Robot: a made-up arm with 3 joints.
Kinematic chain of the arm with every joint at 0, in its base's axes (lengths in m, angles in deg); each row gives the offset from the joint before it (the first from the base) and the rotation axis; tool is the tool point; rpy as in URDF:
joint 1: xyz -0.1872 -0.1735 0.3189 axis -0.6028 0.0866 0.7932
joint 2: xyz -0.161 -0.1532 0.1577 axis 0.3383 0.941 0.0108
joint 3: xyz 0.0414 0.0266 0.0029 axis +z
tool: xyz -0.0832 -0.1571 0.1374 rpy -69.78 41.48 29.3
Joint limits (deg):
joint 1: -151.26..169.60
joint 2: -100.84..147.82
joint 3: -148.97..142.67
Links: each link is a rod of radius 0.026 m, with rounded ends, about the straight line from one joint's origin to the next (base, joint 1, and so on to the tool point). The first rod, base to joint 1, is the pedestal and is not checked.
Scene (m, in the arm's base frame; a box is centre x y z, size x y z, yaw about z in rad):
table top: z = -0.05
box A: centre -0.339 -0.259 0.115 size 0.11 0.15 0.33 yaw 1
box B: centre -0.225 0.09 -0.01 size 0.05 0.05 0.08 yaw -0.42
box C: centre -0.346 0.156 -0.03 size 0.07 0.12 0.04 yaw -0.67
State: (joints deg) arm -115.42 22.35 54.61
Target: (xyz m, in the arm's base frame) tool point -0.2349 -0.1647 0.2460
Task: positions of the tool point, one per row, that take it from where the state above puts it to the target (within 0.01 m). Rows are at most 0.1 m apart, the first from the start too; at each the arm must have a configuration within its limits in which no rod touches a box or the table.
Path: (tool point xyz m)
1: -0.4848 -0.1311 0.1933
2: -0.4070 -0.1095 0.1747
3: -0.3272 -0.0931 0.1806
4: -0.2899 -0.1211 0.1948
5: -0.2585 -0.1447 0.2177
6: -0.2349 -0.1647 0.2460

